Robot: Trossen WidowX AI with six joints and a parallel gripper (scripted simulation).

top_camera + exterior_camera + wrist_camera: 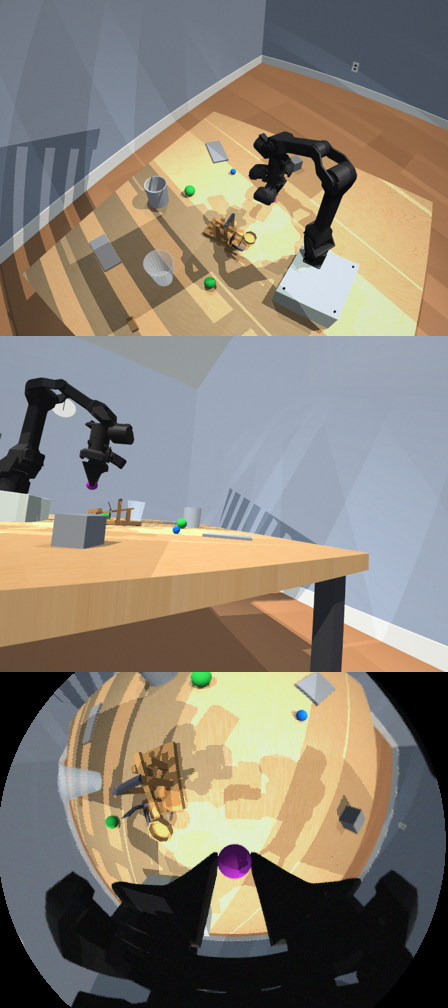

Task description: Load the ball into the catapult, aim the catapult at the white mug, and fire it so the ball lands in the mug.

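Right now my gripper tip is 16 cm to the right of the wooden catapult, 8 cm above it and 6 cm short of it. The rest, counted from my gripper tip: grey block: 35 cm to the right, 11 cm below, 4 cm ahead; purple ball: 1 cm above; blue ball: 25 cm ahead, 15 cm to the right, 12 cm below.
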